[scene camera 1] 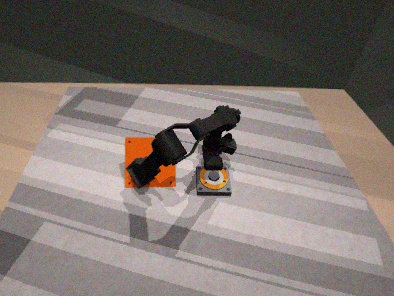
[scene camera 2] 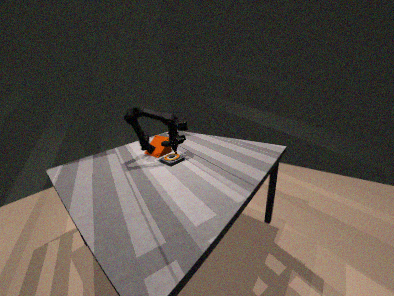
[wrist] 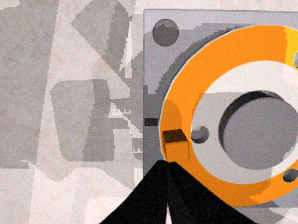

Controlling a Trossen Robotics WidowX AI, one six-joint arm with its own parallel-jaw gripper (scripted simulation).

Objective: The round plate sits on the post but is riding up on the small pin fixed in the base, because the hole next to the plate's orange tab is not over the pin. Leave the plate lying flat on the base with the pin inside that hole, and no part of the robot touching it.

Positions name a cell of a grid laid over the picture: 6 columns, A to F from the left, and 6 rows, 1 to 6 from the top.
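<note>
Round plate (wrist: F2), square grey base (wrist: D2) in sight. Gripper (scene camera 1: D4) (wrist: D5) shut, holding nothing.
</note>
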